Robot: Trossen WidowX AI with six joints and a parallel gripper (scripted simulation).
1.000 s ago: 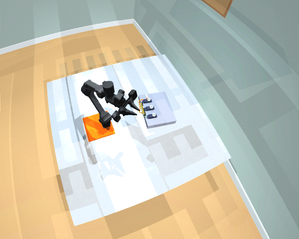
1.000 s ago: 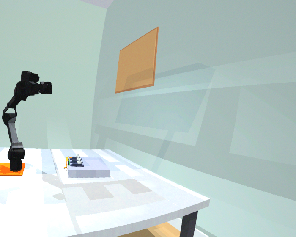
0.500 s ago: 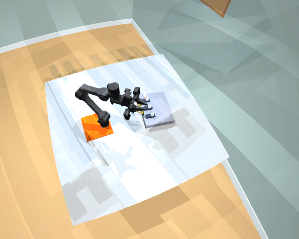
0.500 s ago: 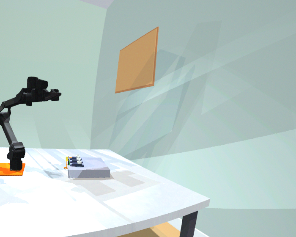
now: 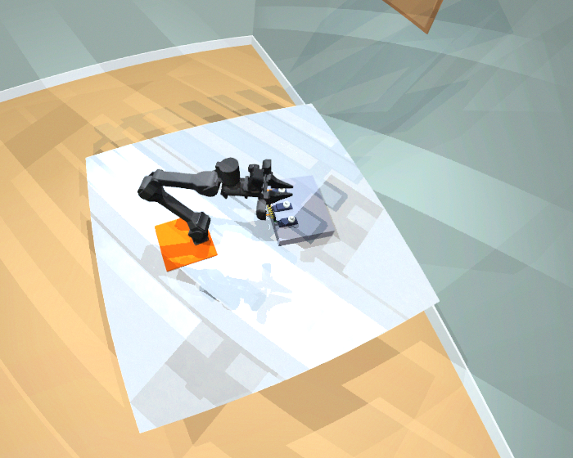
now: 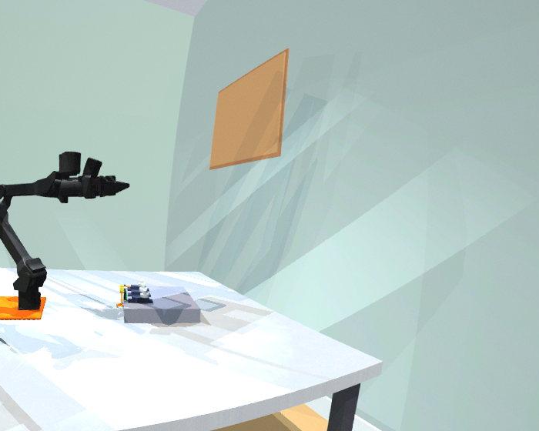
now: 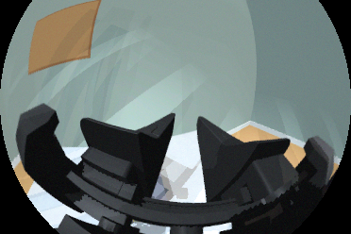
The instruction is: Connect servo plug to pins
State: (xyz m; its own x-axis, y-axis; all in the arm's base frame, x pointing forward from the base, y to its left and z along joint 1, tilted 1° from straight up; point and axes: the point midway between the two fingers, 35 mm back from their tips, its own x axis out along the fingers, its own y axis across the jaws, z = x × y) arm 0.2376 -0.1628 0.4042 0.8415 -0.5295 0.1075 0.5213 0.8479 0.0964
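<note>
The red dot lies 340 mm below my gripper tip, 170 mm to the left of it and 50 mm ahead of it. The rest, counted from my gripper tip: grey printed holder: 390 mm below, 200 mm ahead, 130 mm to the left.
</note>
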